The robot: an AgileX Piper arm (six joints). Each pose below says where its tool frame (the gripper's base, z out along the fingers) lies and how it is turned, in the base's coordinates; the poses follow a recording.
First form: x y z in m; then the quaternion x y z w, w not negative.
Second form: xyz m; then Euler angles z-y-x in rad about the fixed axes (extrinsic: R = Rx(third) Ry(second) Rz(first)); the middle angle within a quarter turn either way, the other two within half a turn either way. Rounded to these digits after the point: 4 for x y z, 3 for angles.
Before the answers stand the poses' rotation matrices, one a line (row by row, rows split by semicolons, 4 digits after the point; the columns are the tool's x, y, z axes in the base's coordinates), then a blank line. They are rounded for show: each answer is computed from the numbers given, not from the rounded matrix.
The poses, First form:
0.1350, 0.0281, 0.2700, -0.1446, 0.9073, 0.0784, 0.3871
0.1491, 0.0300, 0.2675, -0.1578, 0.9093, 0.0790, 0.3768
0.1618, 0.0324, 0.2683, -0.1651, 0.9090, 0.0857, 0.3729
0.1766, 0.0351, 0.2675, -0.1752, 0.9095, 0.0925, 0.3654
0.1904, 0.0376, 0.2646, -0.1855, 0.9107, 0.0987, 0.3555
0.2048, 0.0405, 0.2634, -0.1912, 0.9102, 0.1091, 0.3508
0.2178, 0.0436, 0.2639, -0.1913, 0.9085, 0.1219, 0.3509
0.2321, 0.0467, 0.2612, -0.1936, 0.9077, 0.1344, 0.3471
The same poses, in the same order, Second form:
-0.6585 -0.3231 0.6797; -0.2017 0.9459 0.2542; -0.7250 0.0303 -0.6880
-0.6662 -0.3465 0.6604; -0.2275 0.9377 0.2626; -0.7102 0.0248 -0.7035
-0.6674 -0.3641 0.6497; -0.2363 0.9308 0.2790; -0.7063 0.0327 -0.7072
-0.6716 -0.3863 0.6323; -0.2511 0.9215 0.2963; -0.6971 0.0402 -0.7158
-0.6784 -0.4081 0.6109; -0.2677 0.9117 0.3117; -0.6842 0.0479 -0.7277
-0.6808 -0.4246 0.5969; -0.2715 0.9031 0.3328; -0.6803 0.0645 -0.7301
-0.6805 -0.4332 0.5910; -0.2621 0.8971 0.3558; -0.6843 0.0872 -0.7240
-0.6841 -0.4448 0.5781; -0.2582 0.8889 0.3784; -0.6822 0.1096 -0.7229

0.1350, 0.0281, 0.2700, 2.686, 0.747, -2.788
0.1491, 0.0300, 0.2675, 2.662, 0.721, -2.784
0.1618, 0.0324, 0.2683, 2.642, 0.707, -2.766
0.1766, 0.0351, 0.2675, 2.620, 0.684, -2.749
0.1904, 0.0376, 0.2646, 2.600, 0.657, -2.737
0.2048, 0.0405, 0.2634, 2.584, 0.640, -2.714
0.2178, 0.0436, 0.2639, 2.575, 0.632, -2.685
0.2321, 0.0467, 0.2612, 2.565, 0.616, -2.659

